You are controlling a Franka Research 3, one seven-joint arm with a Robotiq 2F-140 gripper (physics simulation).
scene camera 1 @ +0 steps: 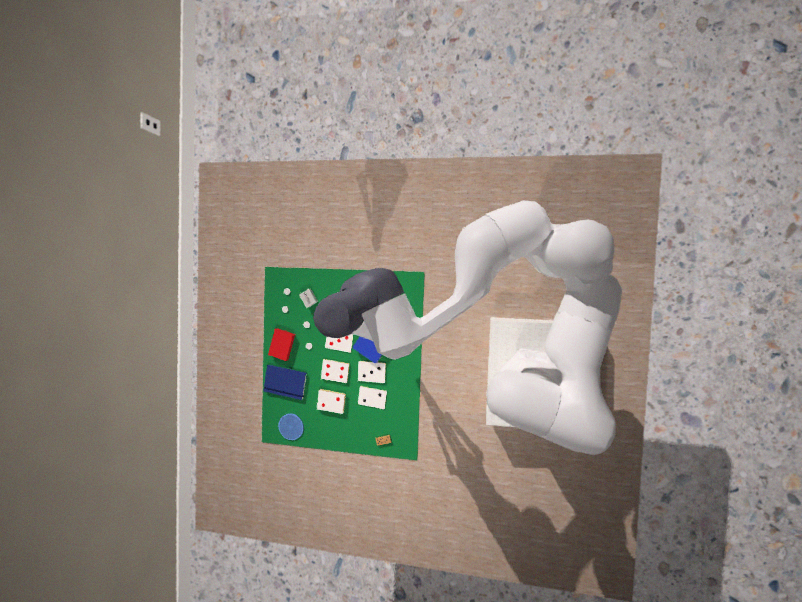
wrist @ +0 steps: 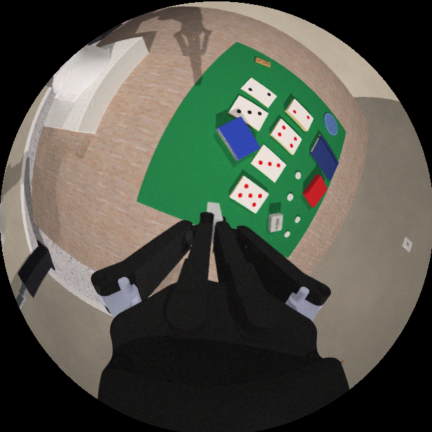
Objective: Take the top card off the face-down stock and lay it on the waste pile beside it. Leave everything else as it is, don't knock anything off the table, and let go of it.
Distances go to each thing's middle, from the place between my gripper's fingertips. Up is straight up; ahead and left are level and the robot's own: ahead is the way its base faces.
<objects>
I see my gripper 19 cm to the right of the green mat [scene camera 1: 354, 431], 18 cm above it and 14 cm short of it.
</objects>
